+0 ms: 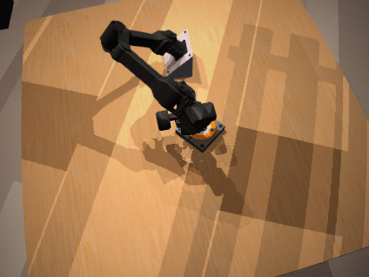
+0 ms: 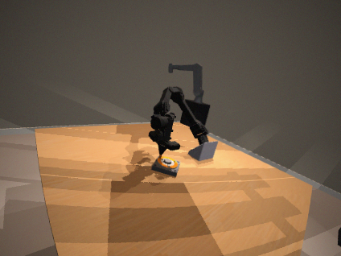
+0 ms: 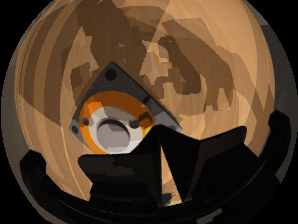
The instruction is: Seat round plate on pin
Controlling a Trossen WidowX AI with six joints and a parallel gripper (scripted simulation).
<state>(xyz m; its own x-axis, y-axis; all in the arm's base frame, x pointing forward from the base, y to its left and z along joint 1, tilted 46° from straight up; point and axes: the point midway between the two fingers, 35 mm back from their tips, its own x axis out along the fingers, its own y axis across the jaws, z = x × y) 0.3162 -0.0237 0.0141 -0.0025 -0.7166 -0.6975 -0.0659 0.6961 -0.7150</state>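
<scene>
Now: gripper tip 5 cm to the right of the square base, 2 cm above it and 1 cm past it.
</scene>
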